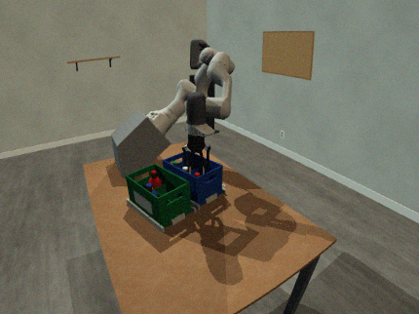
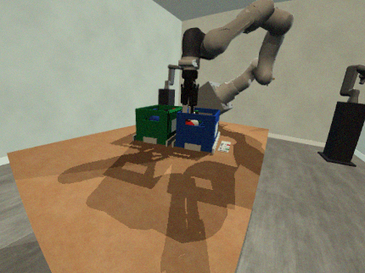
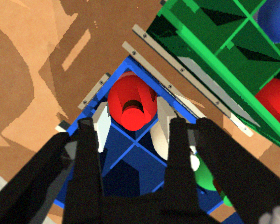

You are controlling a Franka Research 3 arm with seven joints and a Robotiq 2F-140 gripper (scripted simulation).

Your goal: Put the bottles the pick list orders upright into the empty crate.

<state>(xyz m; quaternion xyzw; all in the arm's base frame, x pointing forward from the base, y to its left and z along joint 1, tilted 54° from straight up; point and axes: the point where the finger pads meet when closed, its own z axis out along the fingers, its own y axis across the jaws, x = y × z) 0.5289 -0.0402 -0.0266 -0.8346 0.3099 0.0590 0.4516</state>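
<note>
My hand is 90 mm past the white bottle, 10 mm to the left of it and 80 mm above it. Round my hand: green crate: 60 mm behind, 190 mm to the right, 90 mm below; green bottle: 180 mm behind, 20 mm to the right, 80 mm below; blue crate: 100 mm behind, 40 mm to the left, 90 mm below.
</note>
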